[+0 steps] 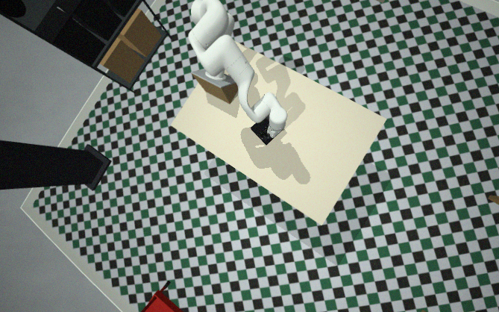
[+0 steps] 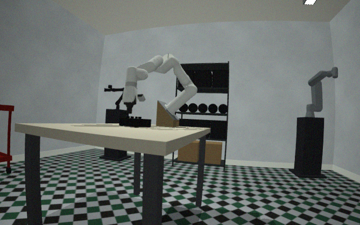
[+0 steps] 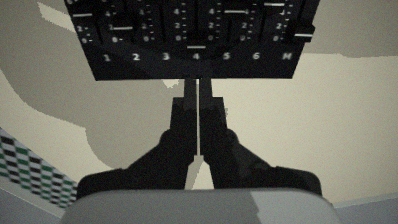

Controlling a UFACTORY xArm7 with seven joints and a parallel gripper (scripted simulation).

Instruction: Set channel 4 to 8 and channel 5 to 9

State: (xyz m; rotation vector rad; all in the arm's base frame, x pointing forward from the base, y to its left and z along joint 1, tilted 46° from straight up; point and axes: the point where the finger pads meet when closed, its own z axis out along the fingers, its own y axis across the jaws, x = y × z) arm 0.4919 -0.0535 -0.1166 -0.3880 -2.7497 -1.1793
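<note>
Right now the channel 4 fader cap is 2 cm behind my hand, 1 cm to the left of it and 4 cm below it. Round my hand: channel 1 cap: 6 cm behind, 5 cm to the right, 4 cm below; then channel 5 fader cap: 4 cm behind, 3 cm to the left, 4 cm below; then channel 3 fader cap: 6 cm behind, 1 cm to the right, 4 cm below.
</note>
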